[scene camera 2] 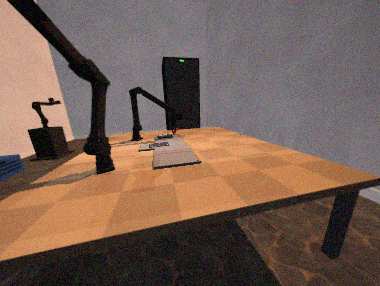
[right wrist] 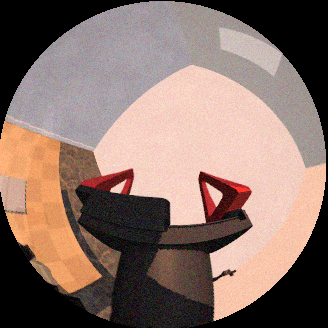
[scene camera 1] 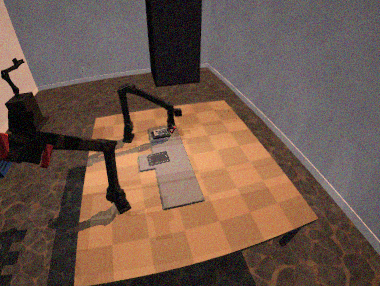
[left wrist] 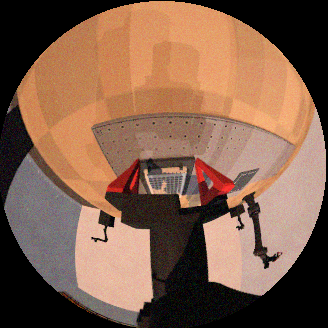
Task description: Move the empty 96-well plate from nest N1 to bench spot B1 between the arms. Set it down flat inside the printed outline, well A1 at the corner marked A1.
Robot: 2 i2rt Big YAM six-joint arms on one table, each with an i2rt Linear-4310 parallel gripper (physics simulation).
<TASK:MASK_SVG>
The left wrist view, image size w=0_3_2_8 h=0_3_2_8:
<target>my left gripper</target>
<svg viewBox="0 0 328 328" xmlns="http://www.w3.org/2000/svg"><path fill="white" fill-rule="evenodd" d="M198 157L196 157L194 162L201 204L198 206L181 208L179 194L138 193L139 158L136 158L124 172L107 185L104 198L117 210L121 211L120 222L133 228L149 229L151 273L156 273L156 278L175 281L177 273L189 271L190 276L194 278L202 276L208 269L203 223L229 212L226 193L234 187L233 181L207 165ZM201 169L213 182L210 189L208 189Z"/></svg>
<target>white well plate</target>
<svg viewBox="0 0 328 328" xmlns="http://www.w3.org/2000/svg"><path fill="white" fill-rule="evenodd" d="M186 166L182 166L182 170L179 170L179 167L153 168L150 172L144 169L144 176L151 194L177 193L181 197Z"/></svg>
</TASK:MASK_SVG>
